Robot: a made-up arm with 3 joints.
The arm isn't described. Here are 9 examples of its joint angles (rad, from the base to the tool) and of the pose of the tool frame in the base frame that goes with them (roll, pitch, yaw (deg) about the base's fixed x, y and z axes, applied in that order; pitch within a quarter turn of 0, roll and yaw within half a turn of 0; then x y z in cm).
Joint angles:
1: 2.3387 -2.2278 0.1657
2: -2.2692 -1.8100 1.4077
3: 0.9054 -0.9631 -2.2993
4: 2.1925 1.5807 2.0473
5: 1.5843 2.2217 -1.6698
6: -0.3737 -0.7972 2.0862
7: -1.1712 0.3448 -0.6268
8: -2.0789 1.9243 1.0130
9: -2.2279 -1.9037 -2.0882
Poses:
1: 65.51 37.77 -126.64 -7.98 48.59 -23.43
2: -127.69 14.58 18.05 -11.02 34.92 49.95
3: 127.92 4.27 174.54 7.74 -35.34 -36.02
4: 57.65 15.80 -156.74 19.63 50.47 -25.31
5: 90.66 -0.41 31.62 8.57 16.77 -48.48
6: -54.66 63.41 -51.59 7.54 -47.88 36.71
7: -67.92 -6.22 14.94 13.14 -20.43 58.42
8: -61.40 -5.66 -169.74 19.11 7.07 66.39
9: -63.02 -27.32 -137.95 -0.20 31.40 52.67
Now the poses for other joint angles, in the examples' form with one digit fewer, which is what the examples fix.
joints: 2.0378 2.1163 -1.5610
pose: 113.2 -13.7 29.0 10.0 38.9 -35.7
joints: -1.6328 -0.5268 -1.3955
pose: -88.8 3.3 110.2 6.7 3.1 62.2
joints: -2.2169 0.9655 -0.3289
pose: -121.2 -21.0 -30.6 19.2 30.6 53.2
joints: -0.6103 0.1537 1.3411
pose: -83.8 54.8 -82.4 20.3 -42.3 43.2
